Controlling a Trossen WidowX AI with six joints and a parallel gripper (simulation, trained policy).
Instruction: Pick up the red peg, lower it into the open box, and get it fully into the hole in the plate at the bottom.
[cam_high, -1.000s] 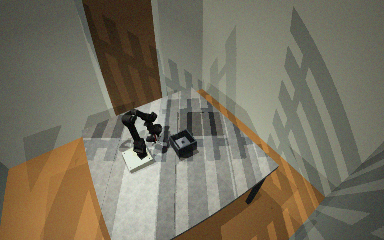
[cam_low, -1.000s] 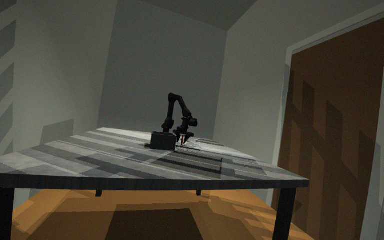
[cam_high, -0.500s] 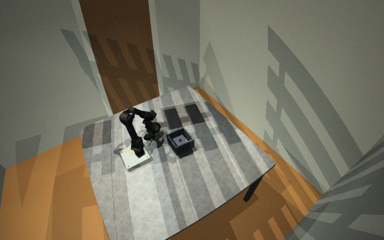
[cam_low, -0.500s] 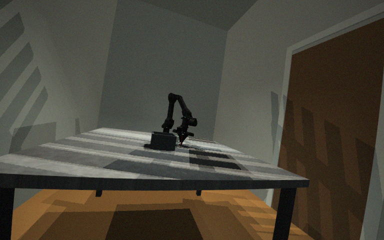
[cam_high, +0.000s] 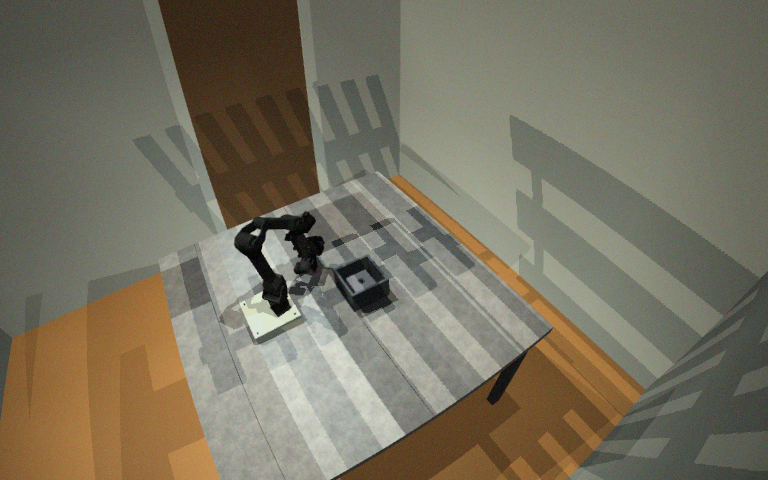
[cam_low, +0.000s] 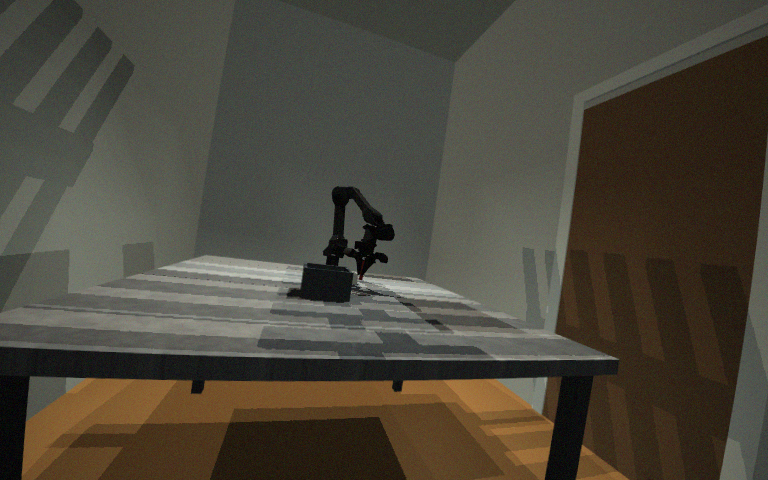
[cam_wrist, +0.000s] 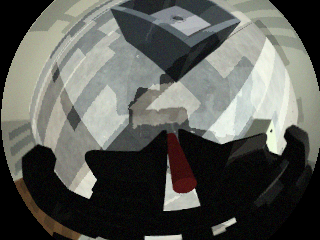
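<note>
My gripper tip is now 17 cm to the left of the pale plate, 9 cm short of it and 2 cm above it. Also, from my gripper tip: red peg: 2 cm above, 1 cm to the left, 1 cm behind; dark box: 17 cm to the right, 9 cm ahead, 4 cm below.
</note>
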